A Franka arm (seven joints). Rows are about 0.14 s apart.
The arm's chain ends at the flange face. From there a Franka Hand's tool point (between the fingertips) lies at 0.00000 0.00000 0.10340 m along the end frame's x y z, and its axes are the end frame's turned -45 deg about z.
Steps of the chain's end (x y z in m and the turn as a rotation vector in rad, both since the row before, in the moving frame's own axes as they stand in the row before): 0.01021, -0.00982, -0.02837, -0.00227, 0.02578, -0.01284; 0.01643, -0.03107, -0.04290, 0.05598, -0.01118, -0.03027; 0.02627, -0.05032, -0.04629, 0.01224, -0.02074, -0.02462; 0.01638, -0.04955, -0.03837, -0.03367, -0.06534, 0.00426; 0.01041, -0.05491, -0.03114, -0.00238, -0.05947, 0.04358; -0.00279, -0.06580, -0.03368, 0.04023, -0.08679, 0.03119
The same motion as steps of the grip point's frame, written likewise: 0.01590, 0.00232, -0.02840, -0.01983, 0.01662, -0.01284; 0.03679, -0.01531, -0.04307, 0.04749, 0.03168, -0.03027; 0.05351, -0.01941, -0.04632, 0.02332, -0.00601, -0.02462; 0.03939, -0.02578, -0.03865, 0.02239, -0.07001, 0.00426; 0.04176, -0.03574, -0.03132, 0.04037, -0.04373, 0.04358; 0.04130, -0.05782, -0.03415, 0.08982, -0.03292, 0.03119
